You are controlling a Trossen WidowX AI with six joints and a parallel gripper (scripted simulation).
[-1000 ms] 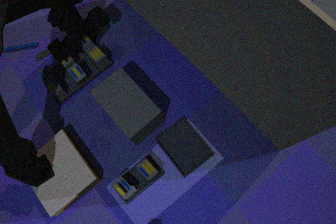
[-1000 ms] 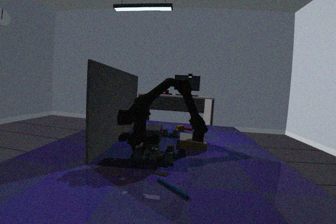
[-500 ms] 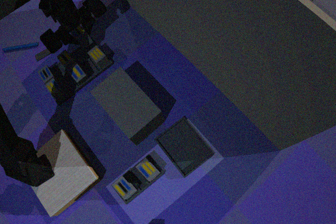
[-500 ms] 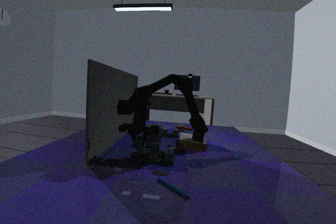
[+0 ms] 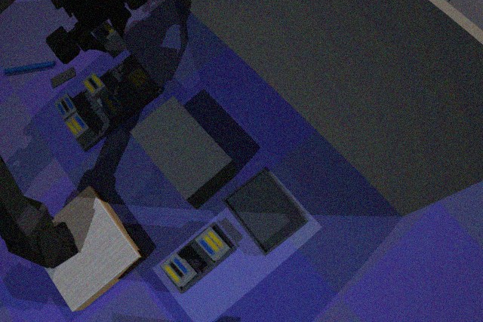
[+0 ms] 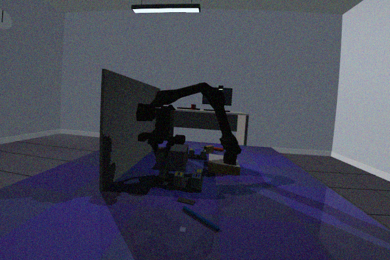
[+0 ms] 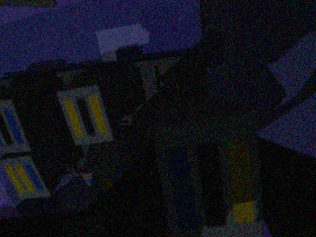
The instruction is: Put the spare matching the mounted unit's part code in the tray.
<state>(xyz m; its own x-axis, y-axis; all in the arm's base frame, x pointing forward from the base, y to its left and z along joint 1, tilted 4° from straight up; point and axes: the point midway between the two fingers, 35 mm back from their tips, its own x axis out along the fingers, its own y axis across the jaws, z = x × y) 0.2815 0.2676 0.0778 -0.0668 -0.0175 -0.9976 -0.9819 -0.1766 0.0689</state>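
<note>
Now: gripper tip 8 cm short of the dark flat tray, 40 cm to the left of it and 11 cm above it. Round my gripper tip: tall dark panel 24 cm ahead, 21 cm to the right, 11 cm above; then blue pen 21 cm behind, 16 cm to the left, 10 cm below; then mounted unit 1 cm ahead, 24 cm to the right, 6 cm below.
</note>
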